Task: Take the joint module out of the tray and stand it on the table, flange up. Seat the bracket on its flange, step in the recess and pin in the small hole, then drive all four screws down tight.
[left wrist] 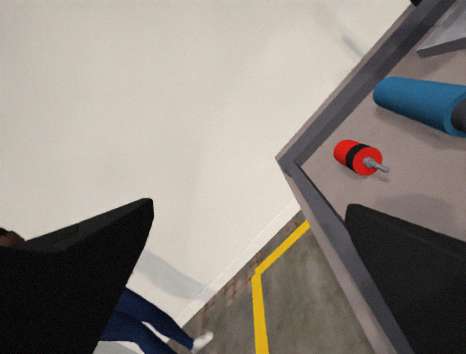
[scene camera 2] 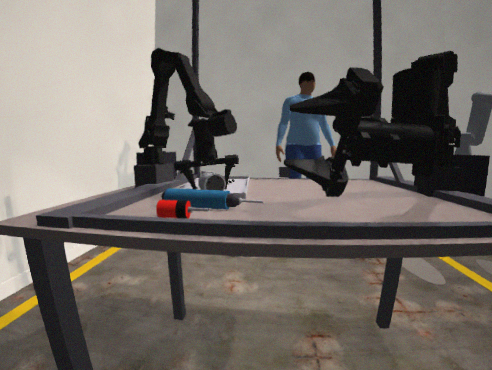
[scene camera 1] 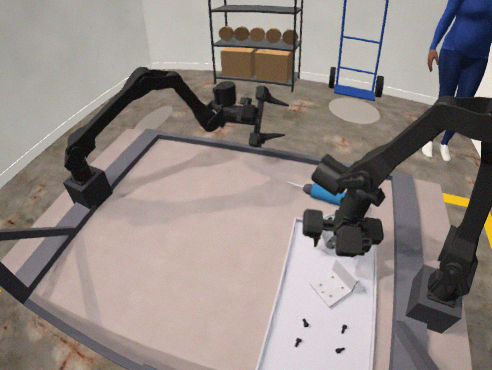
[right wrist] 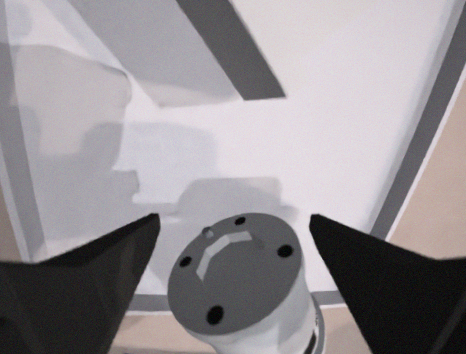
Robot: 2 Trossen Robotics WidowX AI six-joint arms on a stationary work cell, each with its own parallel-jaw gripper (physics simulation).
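Seen in the pictures: left gripper, between the fingertips: (left wrist: 250, 210) (scene camera 2: 286, 137) (scene camera 1: 286, 120); right gripper, between the fingertips: (scene camera 1: 332, 247) (right wrist: 236, 221); left arm's base, origin of its link: (scene camera 2: 439, 166) (scene camera 1: 83, 176); right arm's base, origin of its link: (scene camera 2: 153, 164) (scene camera 1: 442, 290).
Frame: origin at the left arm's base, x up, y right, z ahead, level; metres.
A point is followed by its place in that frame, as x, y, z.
Note:
The joint module (scene camera 1: 329, 241) {-0.048, -0.104, 0.699} (scene camera 2: 215, 182) {-0.048, -0.166, 0.679} (right wrist: 240, 285) {-0.044, -0.125, 0.713} lies on its side in the white tray (scene camera 1: 286, 282) {-0.087, 0.012, 0.638} (right wrist: 425, 125) {-0.082, -0.030, 0.620}; its dark grey flange shows holes, a recess and a small hole in the right wrist view. My right gripper (scene camera 2: 211, 186) {-0.082, -0.117, 0.711} (right wrist: 236, 221) {-0.082, -0.117, 0.711} is open and low over the module, whose flange end shows between the fingers. The bracket (scene camera 1: 332, 291) {-0.075, 0.006, 0.742} (right wrist: 155, 55) lies in the tray beyond the flange, its bent flap raised. Several black screws (scene camera 1: 305, 323) {-0.077, 0.097, 0.711} (scene camera 1: 344, 328) {-0.079, 0.080, 0.792} (scene camera 1: 298, 342) {-0.080, 0.140, 0.712} (scene camera 1: 340, 350) {-0.080, 0.129, 0.797} lie farther along the tray. My left gripper (scene camera 1: 285, 119) {0.055, -0.411, 0.482} (scene camera 2: 289, 135) {0.055, -0.411, 0.482} (left wrist: 250, 210) {0.055, -0.411, 0.482} is open and empty, high near the table edge.
A blue powered driver (scene camera 1: 326, 194) {-0.057, -0.264, 0.652} (scene camera 2: 197, 198) {-0.066, -0.299, 0.674} (left wrist: 420, 102) {-0.052, -0.290, 0.647} lies beside the tray's end. A red screwdriver (scene camera 2: 173, 209) {-0.070, -0.381, 0.686} (left wrist: 360, 157) {-0.064, -0.363, 0.665} lies between it and the dark raised table rim (scene camera 2: 280, 229) {-0.077, -0.429, 0.487}. My right arm partly hides the module and blue driver in scene camera 1.

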